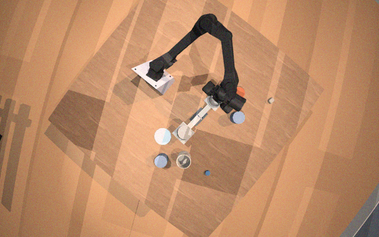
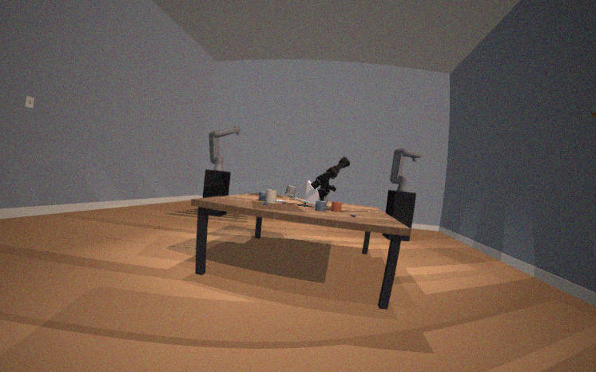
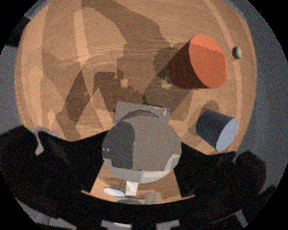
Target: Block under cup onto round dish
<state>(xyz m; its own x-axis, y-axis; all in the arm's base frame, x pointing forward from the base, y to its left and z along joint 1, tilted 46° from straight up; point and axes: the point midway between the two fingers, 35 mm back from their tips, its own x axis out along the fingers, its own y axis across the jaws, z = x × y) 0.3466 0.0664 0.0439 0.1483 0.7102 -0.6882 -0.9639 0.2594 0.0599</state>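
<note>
The orange cylinder is 9 cm to the left of my gripper tip, 8 cm ahead of it and 1 cm below it. The rest, counted from my gripper tip: round dish 35 cm to the right, 15 cm behind, 4 cm below; small pale block 1 cm below; beige cup 39 cm to the right, 2 cm ahead.
</note>
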